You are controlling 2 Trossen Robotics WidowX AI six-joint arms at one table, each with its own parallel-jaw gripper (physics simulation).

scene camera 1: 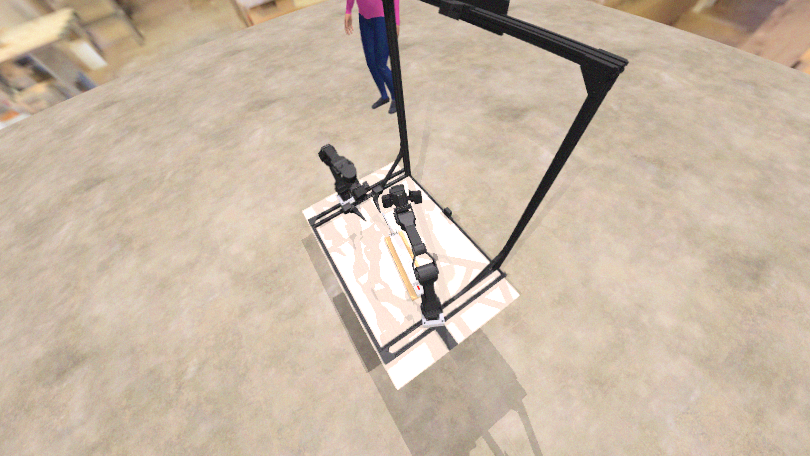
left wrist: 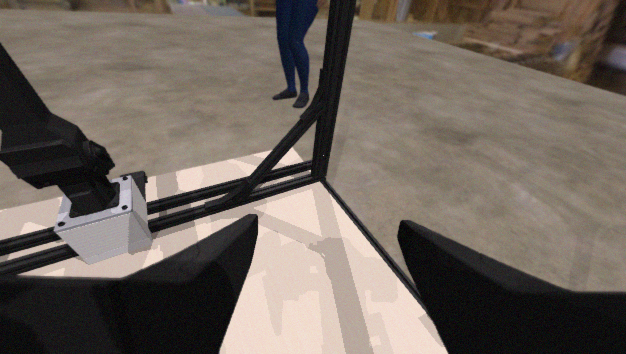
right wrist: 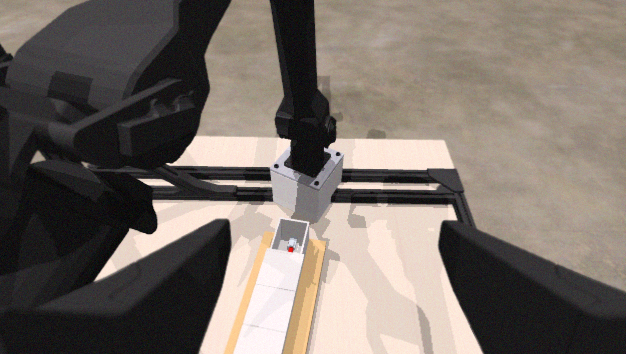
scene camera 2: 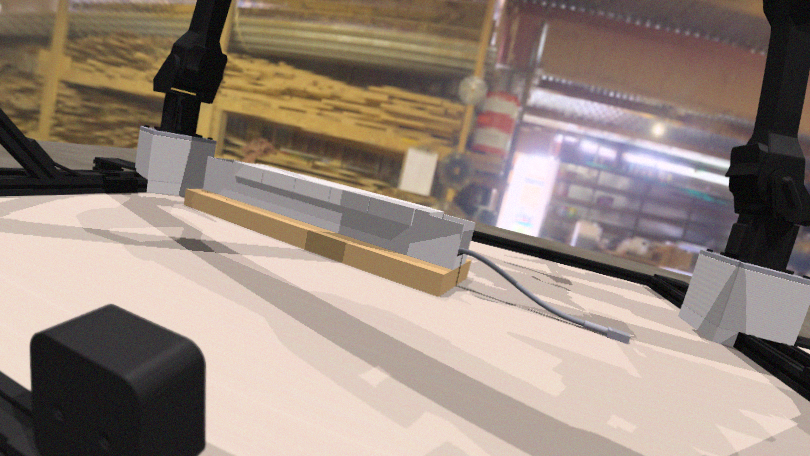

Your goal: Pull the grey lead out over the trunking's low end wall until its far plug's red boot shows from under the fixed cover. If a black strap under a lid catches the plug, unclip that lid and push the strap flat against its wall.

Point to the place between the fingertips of my left gripper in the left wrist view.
329, 225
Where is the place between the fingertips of my right gripper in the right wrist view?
335, 232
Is my left gripper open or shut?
Open.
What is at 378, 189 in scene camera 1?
My right gripper.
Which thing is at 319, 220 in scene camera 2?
A trunking.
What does my left gripper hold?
Nothing.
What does my right gripper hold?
Nothing.
